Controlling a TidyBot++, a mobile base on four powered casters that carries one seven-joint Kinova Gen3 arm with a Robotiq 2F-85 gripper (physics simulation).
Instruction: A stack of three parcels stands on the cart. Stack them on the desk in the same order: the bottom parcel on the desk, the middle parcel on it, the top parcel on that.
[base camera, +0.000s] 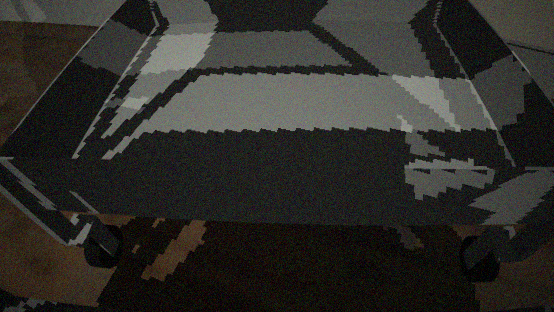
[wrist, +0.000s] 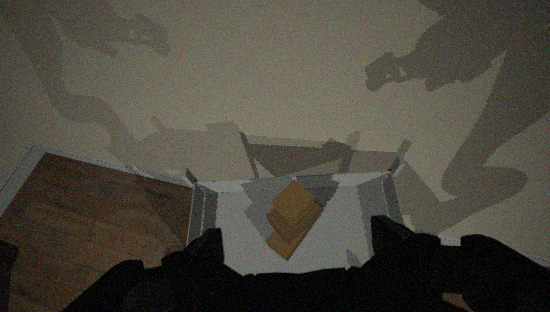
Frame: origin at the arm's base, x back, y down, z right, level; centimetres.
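Seen in the pictures: gripper, between the fingertips: (wrist: 296, 238).
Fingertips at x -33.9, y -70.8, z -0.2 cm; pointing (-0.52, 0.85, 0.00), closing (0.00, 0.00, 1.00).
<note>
A point is followed by its place in that frame.
Three brown parcels stand stacked in the upper tray of the white cart (base camera: 270, 175) @(x -21.8, y 20.5, z -1.4 cm) (wrist: 345, 220) @(x -46.0, y -26.6, z 11.4 cm), near the middle in the wrist view. The top parcel (wrist: 295, 200) @(x -46.2, y -41.8, z 0.5 cm) shows its upper face. The middle parcel (wrist: 286, 228) @(x -42.7, y -36.8, z -1.6 cm) and the bottom parcel (wrist: 285, 248) @(x -40.0, y -31.9, z -2.2 cm) show partly below it in the picture, turned at an angle to the tray. My gripper (wrist: 296, 238) @(x -33.9, y -70.8, z -0.2 cm) is open, its fingers wide apart on either side of the stack in the picture. It looks steeply down from above and holds nothing. The parcels and gripper do not show in the base view. The desk does not show in either view.
The tray has raised side walls and corner posts, with a post (wrist: 190, 176) @(x -55.5, y -35.9, z -21.3 cm) at the back left and a post (wrist: 398, 165) @(x -53.3, y -37.3, z 21.7 cm) at the back right. A pale wall (wrist: 290, 65) @(x -70.2, y -50.1, z 1.8 cm) with arm shadows stands behind the cart. Two casters (base camera: 103, 245) @(x -23.0, y 34.9, z -20.5 cm) (base camera: 480, 257) @(x -21.7, y 34.6, z 18.9 cm) stand on the wooden floor.
</note>
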